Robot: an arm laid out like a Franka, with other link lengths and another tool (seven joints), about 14 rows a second.
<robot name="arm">
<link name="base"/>
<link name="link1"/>
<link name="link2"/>
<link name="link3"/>
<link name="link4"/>
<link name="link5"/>
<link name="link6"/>
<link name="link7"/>
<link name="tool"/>
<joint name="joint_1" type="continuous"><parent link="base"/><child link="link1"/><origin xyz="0 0 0.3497"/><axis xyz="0 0 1"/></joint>
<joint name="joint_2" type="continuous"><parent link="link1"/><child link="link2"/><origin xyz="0 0 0" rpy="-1.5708 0 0"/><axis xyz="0 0 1"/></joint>
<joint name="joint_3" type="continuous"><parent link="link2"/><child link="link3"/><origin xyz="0 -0.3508 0" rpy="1.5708 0 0"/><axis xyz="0 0 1"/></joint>
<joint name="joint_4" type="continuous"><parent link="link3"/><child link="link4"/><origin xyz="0.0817 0 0" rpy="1.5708 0 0"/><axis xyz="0 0 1"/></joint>
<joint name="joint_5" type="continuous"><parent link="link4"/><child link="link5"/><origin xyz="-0.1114 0.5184 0" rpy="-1.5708 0 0"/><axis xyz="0 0 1"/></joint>
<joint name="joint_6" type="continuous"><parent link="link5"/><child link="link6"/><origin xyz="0 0 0" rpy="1.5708 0 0"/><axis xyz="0 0 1"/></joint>
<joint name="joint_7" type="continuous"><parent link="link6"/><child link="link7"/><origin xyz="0.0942 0 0" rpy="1.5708 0 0"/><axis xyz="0 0 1"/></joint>
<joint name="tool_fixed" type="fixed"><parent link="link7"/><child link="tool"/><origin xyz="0.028 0.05 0.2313" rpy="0 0.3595 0.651"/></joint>
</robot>
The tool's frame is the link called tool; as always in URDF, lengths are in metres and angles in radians. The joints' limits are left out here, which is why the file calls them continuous.
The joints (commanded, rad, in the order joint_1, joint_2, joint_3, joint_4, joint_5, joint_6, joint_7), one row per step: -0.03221 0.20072 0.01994 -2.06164 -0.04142 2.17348 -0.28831; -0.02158 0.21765 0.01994 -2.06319 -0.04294 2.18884 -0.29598; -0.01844 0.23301 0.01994 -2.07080 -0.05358 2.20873 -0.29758; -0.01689 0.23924 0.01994 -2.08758 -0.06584 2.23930 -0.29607; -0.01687 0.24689 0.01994 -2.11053 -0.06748 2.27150 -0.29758; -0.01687 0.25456 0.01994 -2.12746 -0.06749 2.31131 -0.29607; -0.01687 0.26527 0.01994 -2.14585 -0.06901 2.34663 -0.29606; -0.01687 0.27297 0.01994 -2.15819 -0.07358 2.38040 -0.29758; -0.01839 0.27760 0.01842 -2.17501 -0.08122 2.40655 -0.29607; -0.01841 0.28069 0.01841 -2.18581 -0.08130 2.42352 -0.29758; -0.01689 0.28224 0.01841 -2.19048 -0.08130 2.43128 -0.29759; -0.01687 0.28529 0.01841 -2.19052 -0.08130 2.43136 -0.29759; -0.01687 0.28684 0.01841 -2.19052 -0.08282 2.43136 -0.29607
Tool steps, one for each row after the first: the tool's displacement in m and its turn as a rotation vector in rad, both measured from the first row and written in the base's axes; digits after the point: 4 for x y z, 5 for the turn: 0.0010 0.0082 -0.0116 0.00030 0.00336 0.01968; -0.0001 0.0097 -0.0247 -0.00660 0.00655 0.03210; -0.0021 0.0101 -0.0350 -0.01453 -0.00099 0.04168; -0.0077 0.0106 -0.0499 -0.01396 -0.00250 0.04582; -0.0088 0.0113 -0.0603 -0.01232 -0.01774 0.04598; -0.0127 0.0119 -0.0740 -0.01148 -0.02393 0.04859; -0.0131 0.0123 -0.0821 -0.01268 -0.03755 0.05494; -0.0174 0.0102 -0.0911 -0.01652 -0.04218 0.05759; -0.0202 0.0106 -0.0971 -0.01543 -0.04519 0.05992; -0.0214 0.0119 -0.0997 -0.01491 -0.04674 0.06180; -0.0222 0.0119 -0.1019 -0.01476 -0.04373 0.06185; -0.0226 0.0118 -0.1030 -0.01570 -0.04223 0.06156
